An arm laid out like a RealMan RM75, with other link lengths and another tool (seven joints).
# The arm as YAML. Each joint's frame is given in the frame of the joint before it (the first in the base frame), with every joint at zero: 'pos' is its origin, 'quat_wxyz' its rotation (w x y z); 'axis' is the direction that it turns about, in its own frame. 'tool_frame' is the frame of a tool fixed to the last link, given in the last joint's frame.
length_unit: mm
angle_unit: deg
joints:
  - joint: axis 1
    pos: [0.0, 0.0, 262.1]
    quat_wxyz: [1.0, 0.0, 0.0, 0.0]
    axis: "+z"
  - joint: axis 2
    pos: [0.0, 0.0, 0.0]
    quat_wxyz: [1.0, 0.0, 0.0, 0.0]
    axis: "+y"
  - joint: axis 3
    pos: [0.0, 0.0, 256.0]
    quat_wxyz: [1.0, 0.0, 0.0, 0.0]
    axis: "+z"
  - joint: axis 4
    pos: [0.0, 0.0, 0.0]
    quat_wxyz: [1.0, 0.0, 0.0, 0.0]
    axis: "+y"
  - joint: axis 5
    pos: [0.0, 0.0, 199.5]
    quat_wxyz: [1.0, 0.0, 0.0, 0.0]
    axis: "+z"
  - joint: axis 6
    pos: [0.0, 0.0, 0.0]
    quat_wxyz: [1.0, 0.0, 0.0, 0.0]
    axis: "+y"
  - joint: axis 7
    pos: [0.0, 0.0, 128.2]
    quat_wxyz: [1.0, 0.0, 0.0, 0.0]
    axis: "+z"
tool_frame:
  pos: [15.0, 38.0, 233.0]
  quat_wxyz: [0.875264, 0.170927, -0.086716, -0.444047]
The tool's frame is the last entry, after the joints.
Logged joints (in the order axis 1, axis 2, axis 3, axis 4, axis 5, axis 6, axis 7), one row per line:
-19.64 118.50 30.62 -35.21 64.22 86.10 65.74
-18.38 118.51 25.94 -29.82 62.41 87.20 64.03
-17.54 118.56 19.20 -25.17 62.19 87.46 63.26
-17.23 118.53 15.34 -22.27 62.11 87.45 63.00
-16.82 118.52 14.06 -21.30 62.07 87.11 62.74
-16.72 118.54 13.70 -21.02 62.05 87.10 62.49
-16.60 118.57 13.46 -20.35 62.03 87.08 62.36
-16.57 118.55 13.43 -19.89 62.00 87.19 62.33
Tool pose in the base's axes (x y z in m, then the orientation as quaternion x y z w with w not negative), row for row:
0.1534 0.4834 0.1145 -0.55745 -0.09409 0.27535 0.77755
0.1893 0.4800 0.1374 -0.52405 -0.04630 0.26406 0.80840
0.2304 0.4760 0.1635 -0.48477 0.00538 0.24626 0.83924
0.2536 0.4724 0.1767 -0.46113 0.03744 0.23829 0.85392
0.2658 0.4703 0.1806 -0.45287 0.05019 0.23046 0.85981
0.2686 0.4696 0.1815 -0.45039 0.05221 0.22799 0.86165
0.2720 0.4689 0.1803 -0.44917 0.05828 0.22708 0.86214
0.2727 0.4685 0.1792 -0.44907 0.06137 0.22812 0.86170
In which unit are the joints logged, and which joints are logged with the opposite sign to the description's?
The joints are logged in degrees. Opposite sign: axis 1, axis 3, axis 5, axis 6.
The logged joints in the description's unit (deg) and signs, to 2 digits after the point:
19.64 118.50 -30.62 -35.21 -64.22 -86.10 65.74
18.38 118.51 -25.94 -29.82 -62.41 -87.20 64.03
17.54 118.56 -19.20 -25.17 -62.19 -87.46 63.26
17.23 118.53 -15.34 -22.27 -62.11 -87.45 63.00
16.82 118.52 -14.06 -21.30 -62.07 -87.11 62.74
16.72 118.54 -13.70 -21.02 -62.05 -87.10 62.49
16.60 118.57 -13.46 -20.35 -62.03 -87.08 62.36
16.57 118.55 -13.43 -19.89 -62.00 -87.19 62.33

